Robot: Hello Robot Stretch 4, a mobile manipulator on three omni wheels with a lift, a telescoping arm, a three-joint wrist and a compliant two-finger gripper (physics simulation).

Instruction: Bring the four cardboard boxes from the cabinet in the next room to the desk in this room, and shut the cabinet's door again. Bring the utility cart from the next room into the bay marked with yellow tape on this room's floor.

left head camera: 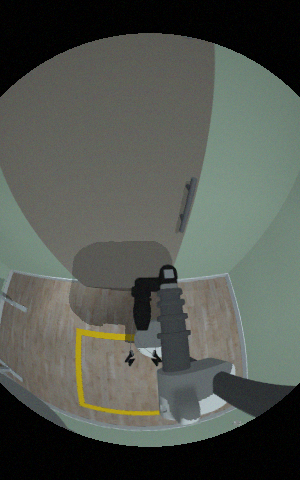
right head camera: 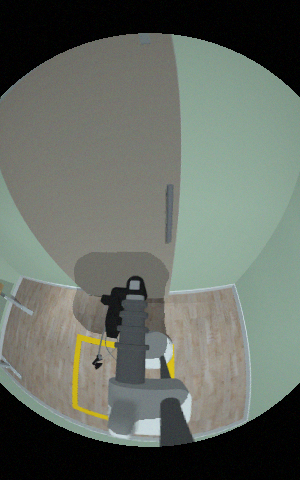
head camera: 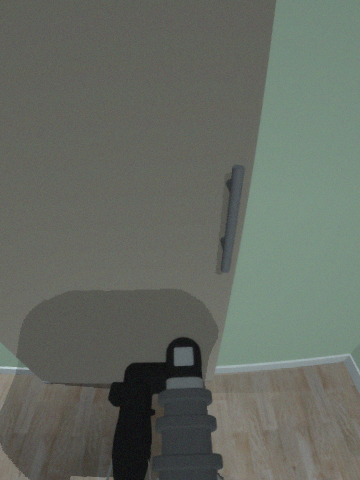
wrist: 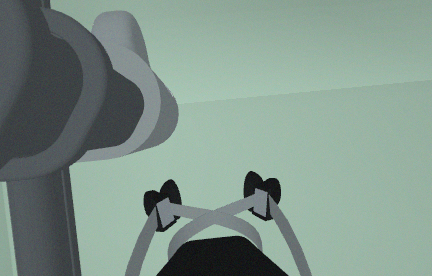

Labels:
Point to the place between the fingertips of the gripper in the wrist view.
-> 212, 191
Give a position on a tan door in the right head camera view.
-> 98, 144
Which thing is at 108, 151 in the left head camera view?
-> A tan door.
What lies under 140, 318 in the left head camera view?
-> The gripper.

